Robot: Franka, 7 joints.
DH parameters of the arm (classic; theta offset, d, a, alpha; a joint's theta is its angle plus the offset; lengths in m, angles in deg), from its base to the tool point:
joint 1: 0 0.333 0 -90
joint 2: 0 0 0 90
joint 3: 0 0.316 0.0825 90
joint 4: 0 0 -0.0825 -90
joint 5: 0 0.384 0 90
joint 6: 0 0 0.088 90
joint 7: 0 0.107 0 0
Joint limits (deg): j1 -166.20..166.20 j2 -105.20..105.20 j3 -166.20..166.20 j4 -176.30..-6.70 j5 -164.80..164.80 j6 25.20..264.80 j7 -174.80..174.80
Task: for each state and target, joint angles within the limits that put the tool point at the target. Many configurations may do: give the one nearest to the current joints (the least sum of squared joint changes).
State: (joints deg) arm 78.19 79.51 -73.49 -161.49 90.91 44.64 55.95
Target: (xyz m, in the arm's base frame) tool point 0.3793 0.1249 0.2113
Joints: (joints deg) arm 87.53 70.19 -85.95 -142.25 97.78 41.49 55.95
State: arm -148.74 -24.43 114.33 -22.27 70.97 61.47 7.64
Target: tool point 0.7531 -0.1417 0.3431
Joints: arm -166.20 -67.73 112.84 -47.65 68.43 80.36 7.64
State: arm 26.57 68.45 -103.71 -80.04 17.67 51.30 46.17
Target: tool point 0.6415 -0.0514 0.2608
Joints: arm 40.36 85.25 -83.68 -64.99 25.40 57.81 46.17
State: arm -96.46 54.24 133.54 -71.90 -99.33 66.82 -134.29
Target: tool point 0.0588 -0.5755 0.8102
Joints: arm -120.62 61.51 139.07 -57.66 -103.90 64.80 -134.29
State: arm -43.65 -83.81 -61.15 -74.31 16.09 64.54 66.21
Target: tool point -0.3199 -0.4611 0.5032
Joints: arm -7.36 -82.52 -77.67 -89.09 11.37 71.05 66.21
